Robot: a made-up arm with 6 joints. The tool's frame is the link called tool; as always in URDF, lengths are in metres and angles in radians. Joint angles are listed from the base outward. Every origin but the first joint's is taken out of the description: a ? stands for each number. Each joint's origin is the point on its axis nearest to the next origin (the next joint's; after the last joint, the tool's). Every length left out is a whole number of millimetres.
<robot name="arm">
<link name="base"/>
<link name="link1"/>
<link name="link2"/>
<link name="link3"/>
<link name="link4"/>
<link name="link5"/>
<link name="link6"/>
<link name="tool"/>
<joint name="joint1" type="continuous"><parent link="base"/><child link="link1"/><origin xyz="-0.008 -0.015 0.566"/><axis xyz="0 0 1"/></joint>
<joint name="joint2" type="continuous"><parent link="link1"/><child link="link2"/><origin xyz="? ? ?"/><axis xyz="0 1 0"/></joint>
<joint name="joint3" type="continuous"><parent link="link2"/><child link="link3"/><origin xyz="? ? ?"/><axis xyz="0 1 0"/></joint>
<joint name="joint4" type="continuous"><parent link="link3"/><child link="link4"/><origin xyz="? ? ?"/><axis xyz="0 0 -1"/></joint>
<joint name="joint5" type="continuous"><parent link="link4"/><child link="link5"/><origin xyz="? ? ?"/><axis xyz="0 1 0"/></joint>
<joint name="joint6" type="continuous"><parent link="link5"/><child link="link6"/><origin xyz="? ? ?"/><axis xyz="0 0 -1"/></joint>
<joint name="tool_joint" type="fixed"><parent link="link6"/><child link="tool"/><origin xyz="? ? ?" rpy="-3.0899 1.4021 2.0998"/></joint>
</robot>
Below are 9 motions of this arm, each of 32 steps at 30 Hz.
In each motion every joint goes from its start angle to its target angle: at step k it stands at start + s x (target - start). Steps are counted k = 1, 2, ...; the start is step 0. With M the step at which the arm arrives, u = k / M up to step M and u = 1 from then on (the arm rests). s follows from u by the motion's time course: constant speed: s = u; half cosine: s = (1 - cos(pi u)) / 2; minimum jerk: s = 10 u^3 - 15 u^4 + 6 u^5.
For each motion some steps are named. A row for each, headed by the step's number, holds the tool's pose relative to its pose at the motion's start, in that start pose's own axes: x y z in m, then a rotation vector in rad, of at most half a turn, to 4 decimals.
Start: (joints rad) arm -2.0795 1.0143 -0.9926 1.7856 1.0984 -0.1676
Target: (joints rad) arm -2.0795 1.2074 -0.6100 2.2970 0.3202 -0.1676
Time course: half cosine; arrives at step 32
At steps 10, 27, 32:
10: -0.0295 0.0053 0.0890 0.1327 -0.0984 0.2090
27: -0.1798 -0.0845 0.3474 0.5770 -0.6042 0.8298
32: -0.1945 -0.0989 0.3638 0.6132 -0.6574 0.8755

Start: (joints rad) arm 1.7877 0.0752 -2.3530 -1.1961 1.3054 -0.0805
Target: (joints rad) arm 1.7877 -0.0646 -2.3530 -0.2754 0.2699 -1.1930
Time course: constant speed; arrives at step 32
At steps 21, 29, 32:
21: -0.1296 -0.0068 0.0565 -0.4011 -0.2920 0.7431
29: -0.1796 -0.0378 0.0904 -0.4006 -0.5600 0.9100
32: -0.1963 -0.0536 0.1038 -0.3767 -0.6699 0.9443

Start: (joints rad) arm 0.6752 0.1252 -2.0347 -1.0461 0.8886 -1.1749
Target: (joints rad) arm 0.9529 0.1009 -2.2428 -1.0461 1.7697 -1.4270
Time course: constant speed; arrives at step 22
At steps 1, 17, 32:
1: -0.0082 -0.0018 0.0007 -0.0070 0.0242 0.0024
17: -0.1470 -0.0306 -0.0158 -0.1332 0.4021 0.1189
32: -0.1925 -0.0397 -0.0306 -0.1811 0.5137 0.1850

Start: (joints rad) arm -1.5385 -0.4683 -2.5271 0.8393 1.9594 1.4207
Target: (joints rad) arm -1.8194 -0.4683 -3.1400 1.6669 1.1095 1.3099
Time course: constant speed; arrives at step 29
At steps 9, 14, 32:
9: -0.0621 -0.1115 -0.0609 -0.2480 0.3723 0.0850
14: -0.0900 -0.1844 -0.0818 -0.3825 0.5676 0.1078
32: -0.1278 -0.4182 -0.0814 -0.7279 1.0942 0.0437

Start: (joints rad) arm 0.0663 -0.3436 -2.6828 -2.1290 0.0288 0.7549
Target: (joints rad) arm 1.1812 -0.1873 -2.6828 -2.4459 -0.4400 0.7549
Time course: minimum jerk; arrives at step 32
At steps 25, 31, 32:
25: -0.0423 0.1187 -0.0337 0.5962 0.0261 0.7729
31: -0.0505 0.1291 -0.0256 0.6390 0.0065 0.8377
32: -0.0506 0.1292 -0.0255 0.6392 0.0064 0.8379

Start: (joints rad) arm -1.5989 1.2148 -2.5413 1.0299 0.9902 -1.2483
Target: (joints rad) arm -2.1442 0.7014 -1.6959 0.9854 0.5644 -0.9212
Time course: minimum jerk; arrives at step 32
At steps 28, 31, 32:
28: -0.4561 -0.3488 -0.0328 0.8512 -0.6622 -0.1227
31: -0.4626 -0.3536 -0.0372 0.8643 -0.6730 -0.1237
32: -0.4627 -0.3537 -0.0373 0.8645 -0.6732 -0.1237

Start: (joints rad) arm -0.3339 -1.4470 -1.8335 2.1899 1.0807 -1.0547
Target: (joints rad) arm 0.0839 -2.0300 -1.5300 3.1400 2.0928 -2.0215
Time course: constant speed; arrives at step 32
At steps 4, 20, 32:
4: -0.0135 0.0612 -0.0439 -0.1081 0.1373 0.1558
20: -0.1657 0.2818 -0.2225 -0.7181 0.4449 0.9391
32: -0.3557 0.3735 -0.3475 -1.2653 0.3435 1.6375

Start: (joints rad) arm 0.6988 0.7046 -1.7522 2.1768 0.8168 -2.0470
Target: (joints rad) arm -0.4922 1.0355 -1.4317 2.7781 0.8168 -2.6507
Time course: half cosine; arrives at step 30
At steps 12, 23, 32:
12: -0.3445 -0.2215 0.1876 0.1011 -0.5078 -0.1553
23: -0.9267 -0.4736 0.1001 0.3304 -1.2839 -0.4184
32: -1.0416 -0.5172 0.0165 0.4108 -1.4660 -0.4847

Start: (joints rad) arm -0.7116 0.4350 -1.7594 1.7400 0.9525 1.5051
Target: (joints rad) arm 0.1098 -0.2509 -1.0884 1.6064 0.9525 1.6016
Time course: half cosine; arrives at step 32
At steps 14, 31, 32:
14: 0.0766 -0.1268 0.2947 0.0044 -0.3416 -0.0457
31: -0.0363 -0.2627 0.6896 -0.0130 -0.8424 -0.1182
32: -0.0372 -0.2630 0.6909 -0.0131 -0.8444 -0.1185

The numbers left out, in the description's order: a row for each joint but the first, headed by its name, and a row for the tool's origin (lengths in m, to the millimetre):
joint2: 0.019 0.028 0.000
joint3: 0.096 0.000 0.370
joint4: 0.143 0.000 -0.550
joint5: -0.020 0.022 0.000
joint6: 0.059 0.000 -0.110
tool: -0.002 0.015 0.000

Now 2 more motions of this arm.
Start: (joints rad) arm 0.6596 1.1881 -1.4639 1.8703 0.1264 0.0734
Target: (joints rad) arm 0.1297 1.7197 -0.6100 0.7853 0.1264 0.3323
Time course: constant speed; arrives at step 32
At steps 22, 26, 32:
22: -0.1302 -0.0516 0.6366 0.0454 -0.8712 -0.4342
26: -0.1976 -0.1119 0.7073 0.0798 -0.9765 -0.5912
32: -0.3129 -0.2165 0.7711 0.1434 -1.0862 -0.8618

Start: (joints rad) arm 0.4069 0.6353 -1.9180 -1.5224 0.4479 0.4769
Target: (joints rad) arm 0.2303 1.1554 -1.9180 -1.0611 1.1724 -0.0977
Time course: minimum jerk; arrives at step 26
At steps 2, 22, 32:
2: 0.0016 -0.0006 -0.0016 -0.0007 0.0028 -0.0039
22: 0.2097 -0.2008 -0.4734 -0.3239 0.9597 -0.7929
32: 0.2098 -0.2070 -0.4883 -0.3361 0.9965 -0.8093

